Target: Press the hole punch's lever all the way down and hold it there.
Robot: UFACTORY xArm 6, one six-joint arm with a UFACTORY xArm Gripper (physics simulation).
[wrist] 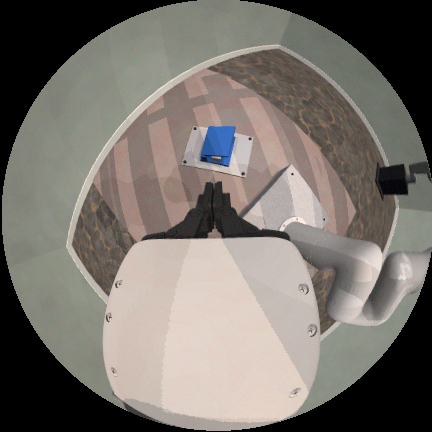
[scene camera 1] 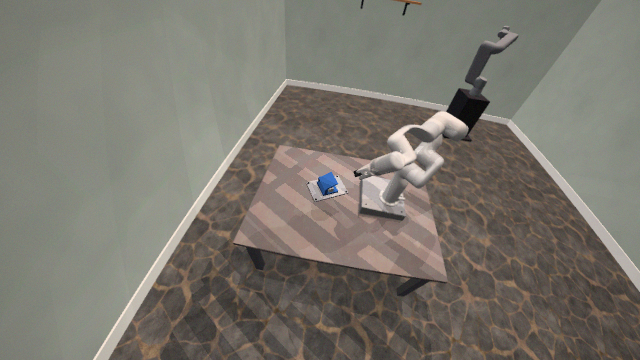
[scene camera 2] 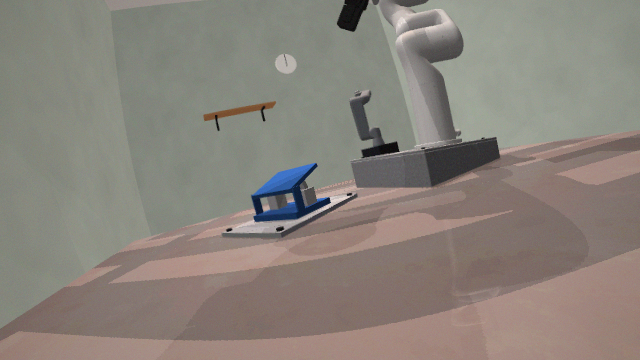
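Pixels of known places: gripper, between the fingertips: (wrist: 214, 193) (scene camera 1: 355, 173) (scene camera 2: 345, 28); arm's base, origin of its link: (wrist: 291, 233) (scene camera 1: 388, 198) (scene camera 2: 438, 145).
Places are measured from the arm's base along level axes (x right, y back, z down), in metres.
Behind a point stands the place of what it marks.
Observation:
The blue hole punch stands on a pale mounting plate (scene camera 1: 314, 192) @[x 0.034, y -0.472, z 0.054 m] (scene camera 2: 250, 230) @[x 0.049, y -0.490, z 0.055 m] (wrist: 242, 159) @[x 0.110, y -0.294, z 0.055 m] on the table. Its blue lever (scene camera 1: 327, 180) @[x 0.089, y -0.396, z -0.013 m] (scene camera 2: 286, 179) @[x 0.076, y -0.390, z -0.013 m] (wrist: 220, 141) @[x 0.087, y -0.377, z -0.019 m] is raised, tilted up at one end above the blue base (scene camera 2: 275, 215) @[x 0.060, y -0.435, z 0.045 m], with grey blocks between them. My gripper (scene camera 1: 356, 174) @[x -0.067, y -0.273, z -0.253 m] (scene camera 2: 346, 28) @[x -0.067, y -0.273, z -0.253 m] (wrist: 214, 193) @[x -0.067, y -0.273, z -0.253 m] is shut with nothing between its fingers. It hangs high in the air, apart from the lever, off to the side where the robot's base stands. In the second scene view part of the gripper is cut off by the top edge.
The robot's grey base block (scene camera 1: 382, 211) @[x -0.106, y -0.056, z 0.001 m] (scene camera 2: 392, 172) @[x 0.014, y -0.173, z 0.029 m] (wrist: 290, 192) @[x 0.102, y -0.099, z -0.009 m] stands on the table (scene camera 1: 300, 235) @[x -0.276, y -0.527, z 0.063 m] (scene camera 2: 350, 300) @[x -0.256, y -0.497, z 0.063 m] beside the punch's plate. A second grey arm on a black stand (scene camera 1: 466, 111) (wrist: 392, 180) is off the table. An orange shelf (scene camera 2: 240, 111) is on the wall.

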